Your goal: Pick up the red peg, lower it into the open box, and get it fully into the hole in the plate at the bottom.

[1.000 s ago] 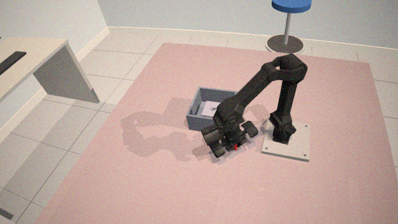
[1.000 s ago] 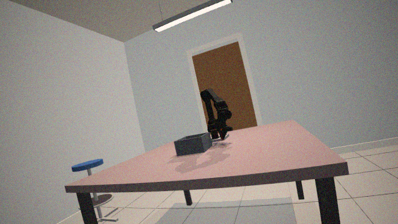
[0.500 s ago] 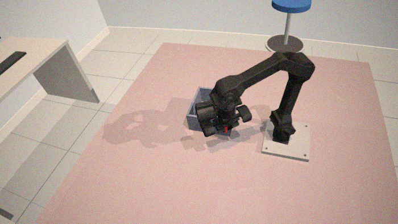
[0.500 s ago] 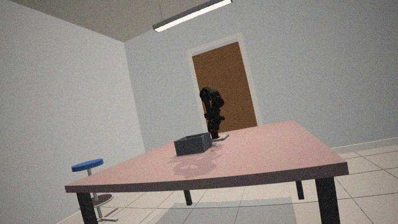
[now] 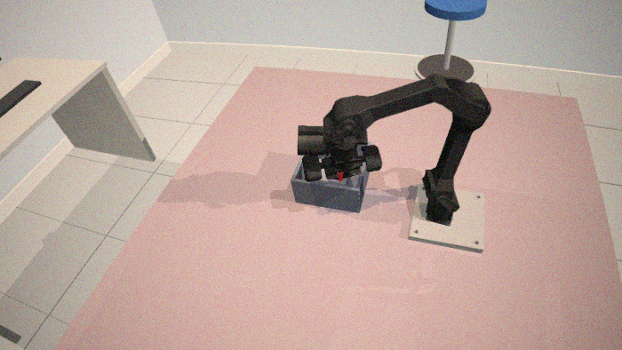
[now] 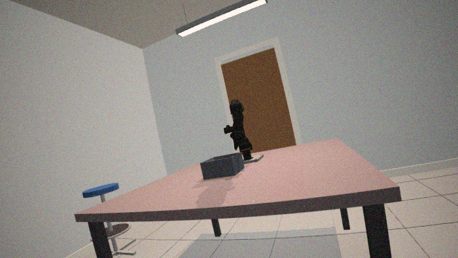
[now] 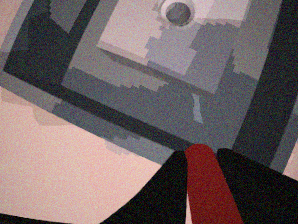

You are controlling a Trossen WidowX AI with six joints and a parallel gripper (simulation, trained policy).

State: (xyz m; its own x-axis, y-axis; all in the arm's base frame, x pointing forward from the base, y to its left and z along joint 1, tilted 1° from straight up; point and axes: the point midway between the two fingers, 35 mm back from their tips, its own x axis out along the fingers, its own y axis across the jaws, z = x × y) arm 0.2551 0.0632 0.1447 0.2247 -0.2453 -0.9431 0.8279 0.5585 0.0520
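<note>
My gripper tip is 50 mm short of the pale plate, 70 mm to the left of it and 80 mm above it. From my gripper tip the other things lie so: blue-grey box 50 mm ahead, 70 mm to the right, 100 mm below; red peg 10 mm behind, 10 mm to the left, 30 mm above.
</note>
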